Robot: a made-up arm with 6 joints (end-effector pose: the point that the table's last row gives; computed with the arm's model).
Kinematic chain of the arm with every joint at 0, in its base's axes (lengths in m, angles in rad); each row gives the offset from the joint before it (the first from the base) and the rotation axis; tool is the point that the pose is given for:
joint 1: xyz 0 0 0.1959 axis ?
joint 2: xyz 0 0.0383 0 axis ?
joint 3: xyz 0 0 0.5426 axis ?
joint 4: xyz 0 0 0.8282 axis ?
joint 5: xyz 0 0 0 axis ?
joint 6: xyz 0 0 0.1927 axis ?
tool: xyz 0 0 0
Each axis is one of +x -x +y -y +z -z.
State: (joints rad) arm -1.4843 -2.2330 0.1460 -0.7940 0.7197 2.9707
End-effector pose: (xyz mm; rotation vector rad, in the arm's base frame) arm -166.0 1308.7 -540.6 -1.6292 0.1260 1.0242
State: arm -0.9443 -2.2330 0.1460 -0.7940 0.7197 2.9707
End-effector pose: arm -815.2 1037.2 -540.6 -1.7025 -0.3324 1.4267
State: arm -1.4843 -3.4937 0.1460 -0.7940 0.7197 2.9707
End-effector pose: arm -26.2 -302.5 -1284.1 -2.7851 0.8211 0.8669
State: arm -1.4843 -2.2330 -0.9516 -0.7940 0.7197 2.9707
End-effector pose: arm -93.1 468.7 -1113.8 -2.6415 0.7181 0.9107
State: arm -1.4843 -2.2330 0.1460 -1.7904 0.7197 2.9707
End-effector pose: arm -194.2 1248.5 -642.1 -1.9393 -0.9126 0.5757
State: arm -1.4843 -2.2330 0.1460 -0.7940 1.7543 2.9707
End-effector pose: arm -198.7 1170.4 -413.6 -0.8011 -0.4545 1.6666
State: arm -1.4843 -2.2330 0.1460 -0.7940 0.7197 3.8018
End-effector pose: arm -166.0 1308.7 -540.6 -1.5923 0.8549 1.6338
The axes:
joint 1: +z
joint 2: +y
joint 3: +y
joint 4: +z
joint 5: +y
joint 6: +z

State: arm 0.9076 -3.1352 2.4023 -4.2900 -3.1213 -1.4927
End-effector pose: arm -290.5 -315.5 126.7 -2.2486 -1.6134 -1.0401
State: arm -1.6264 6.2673 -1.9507 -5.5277 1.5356 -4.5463
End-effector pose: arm 216.4 822.3 545.9 -0.3246 0.7890 -0.0328
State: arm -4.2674 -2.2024 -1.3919 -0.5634 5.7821 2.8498
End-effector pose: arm -108.7 24.2 -987.0 -0.2384 -2.3249 -0.7341
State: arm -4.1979 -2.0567 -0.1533 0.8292 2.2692 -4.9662
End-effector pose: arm 415.4 -1033.9 -397.6 -0.8815 -0.2714 2.7319
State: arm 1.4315 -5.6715 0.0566 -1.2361 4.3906 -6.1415
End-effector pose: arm -106.2 762.0 1279.5 -0.3777 -1.6491 0.8270
